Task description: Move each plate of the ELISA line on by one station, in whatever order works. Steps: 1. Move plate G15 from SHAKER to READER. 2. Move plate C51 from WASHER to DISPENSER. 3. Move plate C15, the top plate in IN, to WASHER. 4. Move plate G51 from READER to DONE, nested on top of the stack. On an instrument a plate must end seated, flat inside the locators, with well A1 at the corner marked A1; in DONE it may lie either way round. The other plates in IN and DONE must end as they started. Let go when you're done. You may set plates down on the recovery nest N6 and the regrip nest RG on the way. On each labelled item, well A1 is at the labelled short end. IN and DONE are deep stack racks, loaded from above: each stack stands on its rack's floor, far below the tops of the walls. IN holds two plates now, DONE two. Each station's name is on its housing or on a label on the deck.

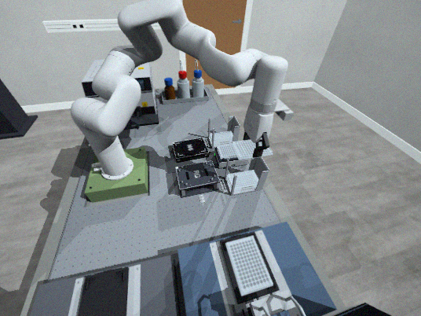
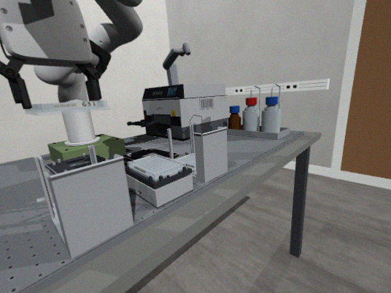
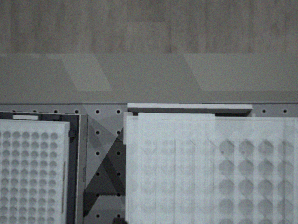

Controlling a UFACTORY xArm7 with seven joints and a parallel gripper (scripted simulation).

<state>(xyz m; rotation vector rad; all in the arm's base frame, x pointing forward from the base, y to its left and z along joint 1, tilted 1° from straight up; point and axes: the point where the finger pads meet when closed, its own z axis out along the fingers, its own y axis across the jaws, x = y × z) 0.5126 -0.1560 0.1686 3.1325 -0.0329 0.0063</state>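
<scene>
Right now my hand is 90 mm past the DONE label and 220 mm above it. Round my hand: black RG nest: 190 mm behind, 50 mm to the left, 170 mm below; black N6 nest: 190 mm behind, 250 mm to the left, 200 mm below.
</scene>
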